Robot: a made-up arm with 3 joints. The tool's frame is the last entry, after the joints. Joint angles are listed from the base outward.
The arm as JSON. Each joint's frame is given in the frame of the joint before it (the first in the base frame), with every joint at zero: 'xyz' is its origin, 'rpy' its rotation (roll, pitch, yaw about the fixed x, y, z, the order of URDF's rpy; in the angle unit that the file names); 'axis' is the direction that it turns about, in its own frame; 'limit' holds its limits. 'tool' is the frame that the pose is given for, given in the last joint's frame.
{
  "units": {
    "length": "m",
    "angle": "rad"
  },
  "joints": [
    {
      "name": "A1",
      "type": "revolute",
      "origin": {
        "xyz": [
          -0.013,
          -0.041,
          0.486
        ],
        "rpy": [
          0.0,
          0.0,
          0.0
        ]
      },
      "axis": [
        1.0,
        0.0,
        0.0
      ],
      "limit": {
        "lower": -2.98,
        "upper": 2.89
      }
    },
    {
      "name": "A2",
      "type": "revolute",
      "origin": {
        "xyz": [
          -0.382,
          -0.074,
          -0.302
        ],
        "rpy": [
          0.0,
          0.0,
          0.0
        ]
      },
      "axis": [
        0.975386,
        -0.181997,
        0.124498
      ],
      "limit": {
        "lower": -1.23,
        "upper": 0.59
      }
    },
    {
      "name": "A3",
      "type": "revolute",
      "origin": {
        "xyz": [
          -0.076,
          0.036,
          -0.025
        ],
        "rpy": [
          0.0,
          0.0,
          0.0
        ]
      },
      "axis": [
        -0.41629,
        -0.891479,
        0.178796
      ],
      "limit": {
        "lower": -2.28,
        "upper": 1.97
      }
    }
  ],
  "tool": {
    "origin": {
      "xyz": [
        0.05,
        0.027,
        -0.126
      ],
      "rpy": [
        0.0,
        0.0,
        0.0
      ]
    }
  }
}
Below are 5 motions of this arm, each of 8 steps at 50 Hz.
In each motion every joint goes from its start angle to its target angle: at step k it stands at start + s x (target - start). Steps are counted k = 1, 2, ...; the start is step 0. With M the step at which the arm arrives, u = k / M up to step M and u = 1 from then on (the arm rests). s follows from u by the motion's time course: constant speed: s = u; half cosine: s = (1 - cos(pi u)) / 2; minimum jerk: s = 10 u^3 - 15 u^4 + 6 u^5.
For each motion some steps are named. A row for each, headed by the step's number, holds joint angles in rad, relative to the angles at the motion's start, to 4 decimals.
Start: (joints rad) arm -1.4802 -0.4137 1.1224
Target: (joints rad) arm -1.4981 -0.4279 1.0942
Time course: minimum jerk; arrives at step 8
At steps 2, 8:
2: -0.0019 -0.0015 -0.0029
8: -0.0179 -0.0142 -0.0282

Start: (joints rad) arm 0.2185 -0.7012 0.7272
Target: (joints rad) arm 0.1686 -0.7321 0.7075
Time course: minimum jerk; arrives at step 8
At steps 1, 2, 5, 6, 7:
1: -0.0008 -0.0005 -0.0003
2: -0.0052 -0.0032 -0.0020
5: -0.0362 -0.0224 -0.0143
6: -0.0447 -0.0277 -0.0177
7: -0.0491 -0.0304 -0.0194

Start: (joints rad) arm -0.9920 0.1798 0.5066
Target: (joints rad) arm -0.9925 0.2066 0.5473
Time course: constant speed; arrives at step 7
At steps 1, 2, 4, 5, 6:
1: -0.0001 0.0038 0.0058
2: -0.0001 0.0077 0.0116
4: -0.0003 0.0153 0.0233
5: -0.0004 0.0191 0.0291
6: -0.0004 0.0230 0.0349

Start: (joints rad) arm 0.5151 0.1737 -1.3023
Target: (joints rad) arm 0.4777 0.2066 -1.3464
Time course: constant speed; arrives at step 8
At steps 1, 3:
1: -0.0047 0.0041 -0.0055
3: -0.0140 0.0123 -0.0165

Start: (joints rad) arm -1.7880 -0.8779 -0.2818
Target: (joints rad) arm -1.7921 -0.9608 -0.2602
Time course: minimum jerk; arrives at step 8
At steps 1, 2, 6, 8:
1: -0.0001 -0.0013 0.0003
2: -0.0004 -0.0086 0.0022
6: -0.0037 -0.0743 0.0194
8: -0.0041 -0.0829 0.0216

